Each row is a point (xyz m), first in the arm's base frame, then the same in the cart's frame.
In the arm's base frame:
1: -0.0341 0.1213 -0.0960
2: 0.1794 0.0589 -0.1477
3: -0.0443 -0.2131 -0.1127
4: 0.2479 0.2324 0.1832
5: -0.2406 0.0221 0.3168
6: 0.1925 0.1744 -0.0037
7: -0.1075 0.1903 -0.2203
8: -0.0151 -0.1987 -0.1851
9: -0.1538 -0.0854 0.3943
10: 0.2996 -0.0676 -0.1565
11: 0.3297 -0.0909 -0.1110
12: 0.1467 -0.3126 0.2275
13: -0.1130 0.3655 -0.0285
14: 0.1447 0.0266 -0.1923
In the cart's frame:
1: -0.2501 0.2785 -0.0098
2: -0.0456 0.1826 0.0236
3: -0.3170 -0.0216 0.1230
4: -0.0046 0.4866 0.2476
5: -0.5384 0.4042 0.3423
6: -0.0367 0.3512 0.0993
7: -0.2876 0.2856 -0.1652
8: -0.2738 -0.0457 0.0609
9: -0.4868 0.3400 0.4777
10: 0.0497 0.0581 0.1009
11: 0.0669 0.0570 0.1576
12: -0.2079 0.0381 0.5060
13: -0.2942 0.5308 -0.0794
14: -0.0774 0.1358 -0.0086

